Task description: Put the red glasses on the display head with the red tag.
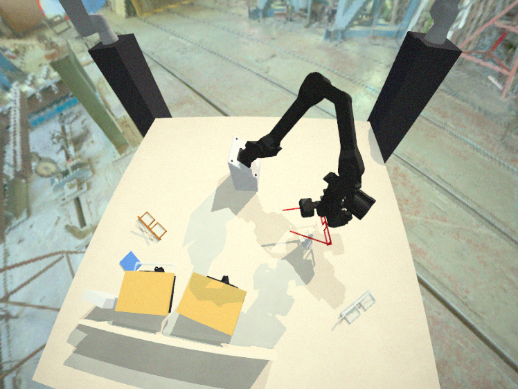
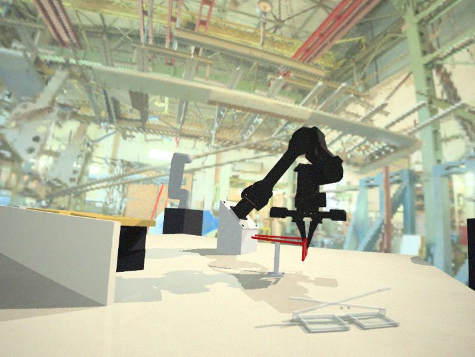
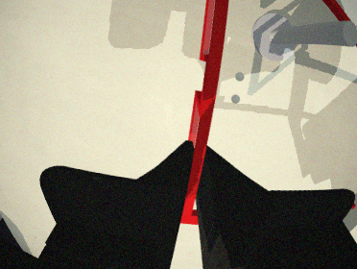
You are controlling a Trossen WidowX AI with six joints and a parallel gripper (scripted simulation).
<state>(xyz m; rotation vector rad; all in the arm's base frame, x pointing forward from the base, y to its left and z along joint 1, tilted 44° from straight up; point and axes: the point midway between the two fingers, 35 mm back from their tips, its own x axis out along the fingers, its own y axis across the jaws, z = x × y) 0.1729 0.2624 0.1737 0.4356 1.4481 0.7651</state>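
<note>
Now: gripper tip 9 cm short of the post, 4 cm to the left of it and 3 cm above it. Round my gripper tip: white slab (45 cm ahead, 43 cm to the right); blue tag (26 cm ahead, 70 cm to the right, 6 cm below).
</note>
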